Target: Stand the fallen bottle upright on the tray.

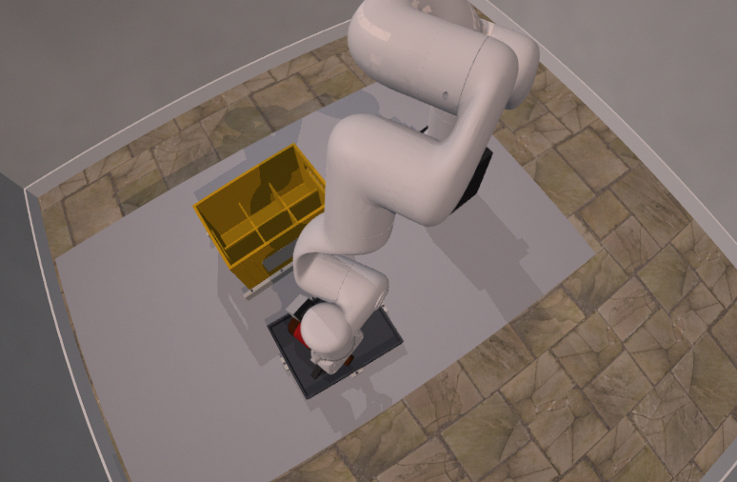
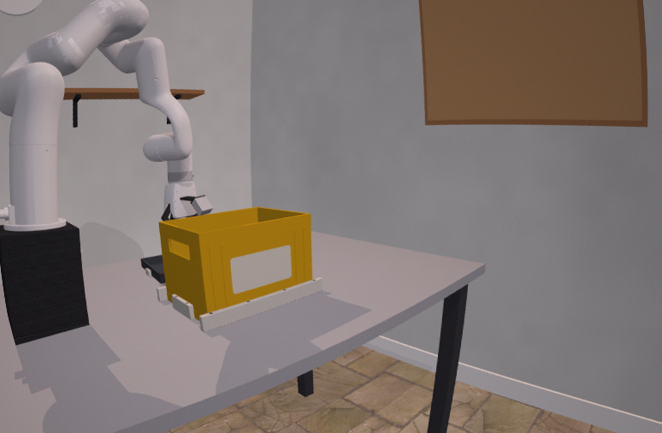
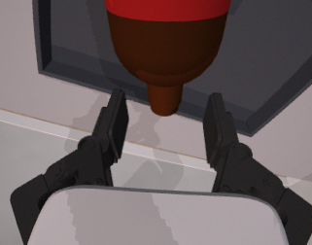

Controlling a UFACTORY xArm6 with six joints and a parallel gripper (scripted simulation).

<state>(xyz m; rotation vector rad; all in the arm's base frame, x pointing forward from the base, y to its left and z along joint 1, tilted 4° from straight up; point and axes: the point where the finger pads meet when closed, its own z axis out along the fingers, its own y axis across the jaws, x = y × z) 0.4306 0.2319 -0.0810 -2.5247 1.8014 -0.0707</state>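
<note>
The brown bottle is 5 cm to the right of my hand, 4 cm below it and 2 cm ahead of it. From my hand the other things lie so: yellow crate: 35 cm to the right, 2 cm behind; then dark tray: 7 cm below, 5 cm to the right, 1 cm behind.
</note>
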